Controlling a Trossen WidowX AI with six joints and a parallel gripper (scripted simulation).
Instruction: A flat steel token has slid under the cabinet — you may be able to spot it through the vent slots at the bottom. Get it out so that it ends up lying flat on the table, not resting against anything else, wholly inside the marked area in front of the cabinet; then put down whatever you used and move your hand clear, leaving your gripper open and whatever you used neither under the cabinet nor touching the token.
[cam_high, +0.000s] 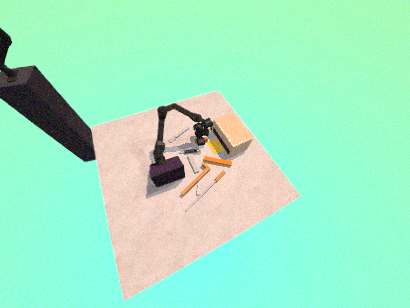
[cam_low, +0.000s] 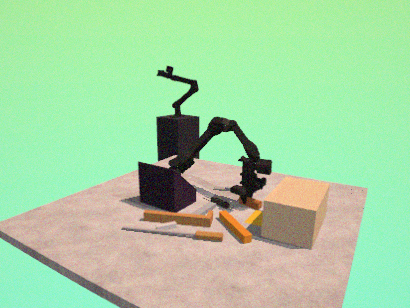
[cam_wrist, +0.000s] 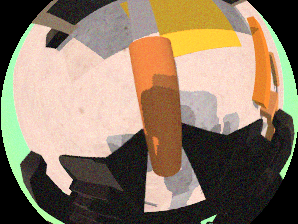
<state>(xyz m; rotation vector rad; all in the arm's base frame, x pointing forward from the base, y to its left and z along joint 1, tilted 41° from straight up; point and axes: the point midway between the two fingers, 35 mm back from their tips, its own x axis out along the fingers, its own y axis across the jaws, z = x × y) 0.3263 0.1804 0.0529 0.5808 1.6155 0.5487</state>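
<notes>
My gripper tip is now 13 cm past the dark-handled tool and 8 cm to the left of it. From my gripper tip the other things lie so: orange bar (9 cm ahead, 23 cm to the right, 1 cm above).
</notes>
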